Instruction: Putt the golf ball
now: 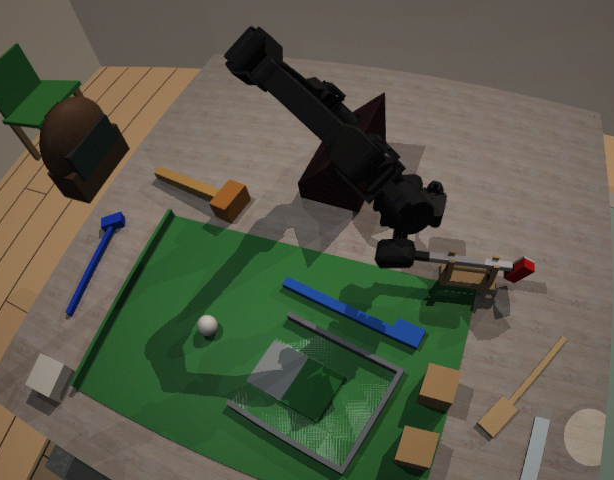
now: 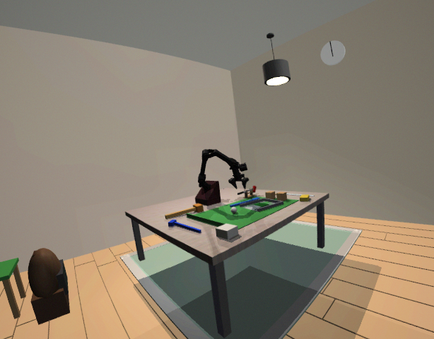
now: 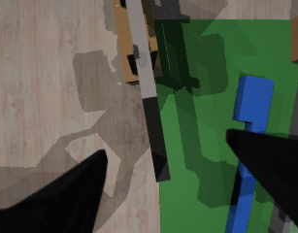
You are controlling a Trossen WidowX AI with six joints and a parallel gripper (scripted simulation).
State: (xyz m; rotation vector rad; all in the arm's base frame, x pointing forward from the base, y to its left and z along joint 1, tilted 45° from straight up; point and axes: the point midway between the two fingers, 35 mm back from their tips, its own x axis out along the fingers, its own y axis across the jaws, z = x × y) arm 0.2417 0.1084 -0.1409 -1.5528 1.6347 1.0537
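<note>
Right now my gripper tip is 2 cm past the red putter, 11 cm to the right of it and 4 cm above it. The rest, counted from my gripper tip: green mat 24 cm ahead, 22 cm to the right, 10 cm below; wooden paddle 20 cm ahead, 27 cm to the left, 10 cm below; wooden stand 2 cm behind, 13 cm to the left, 6 cm below.
</note>
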